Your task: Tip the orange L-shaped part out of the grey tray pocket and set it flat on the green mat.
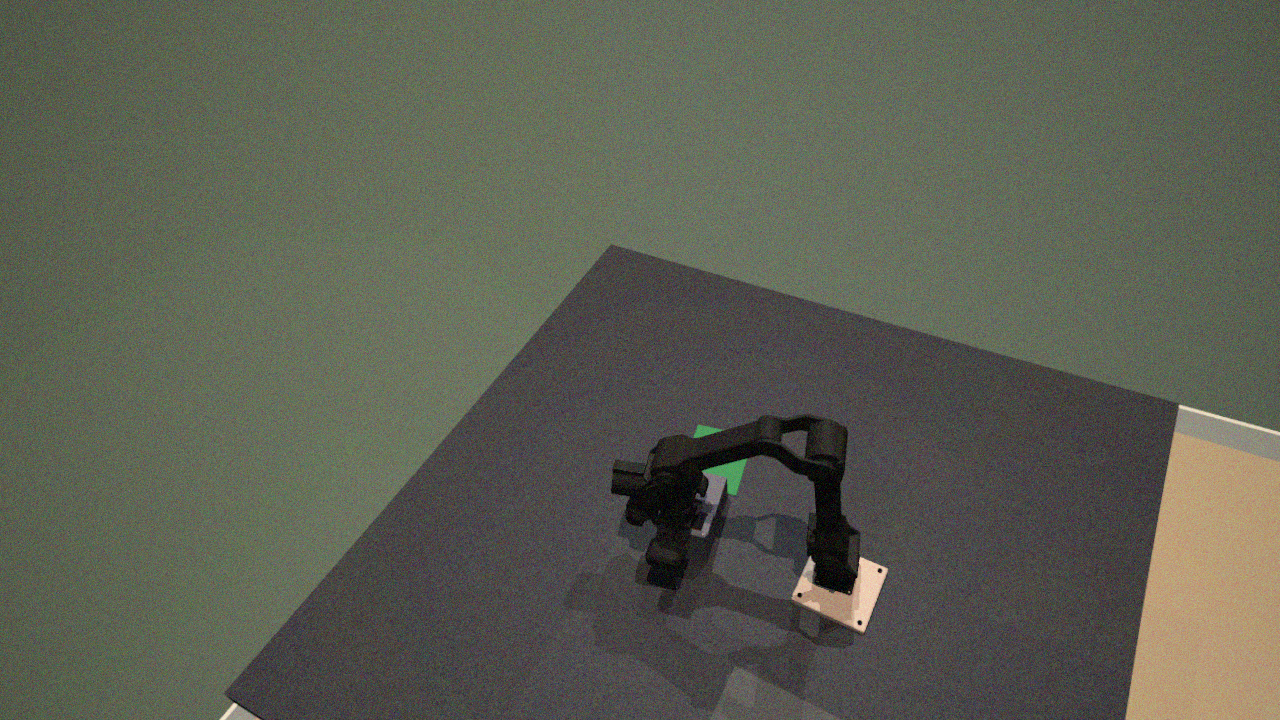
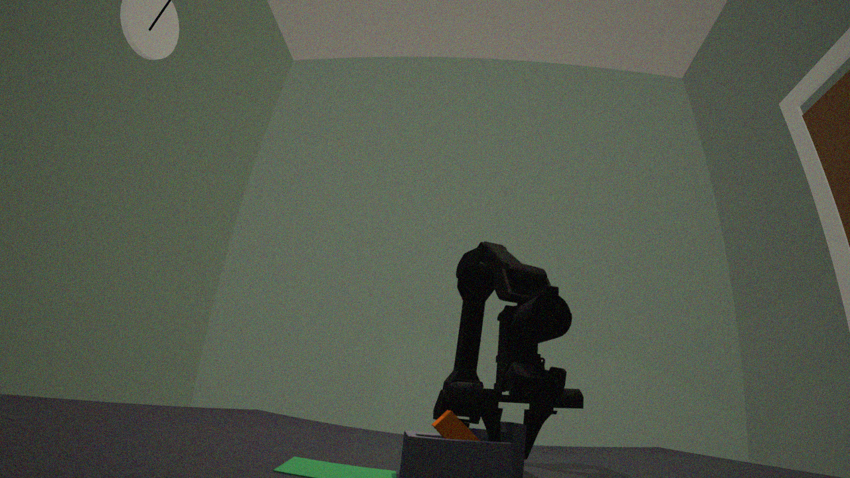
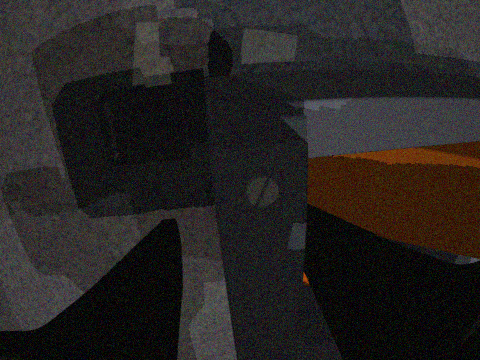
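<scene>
Now: the orange L-shaped part 5 cm to the right of my gripper tip. Also, from my gripper tip: green mat (1 cm ahead, 23 cm to the right, 5 cm below).
</scene>
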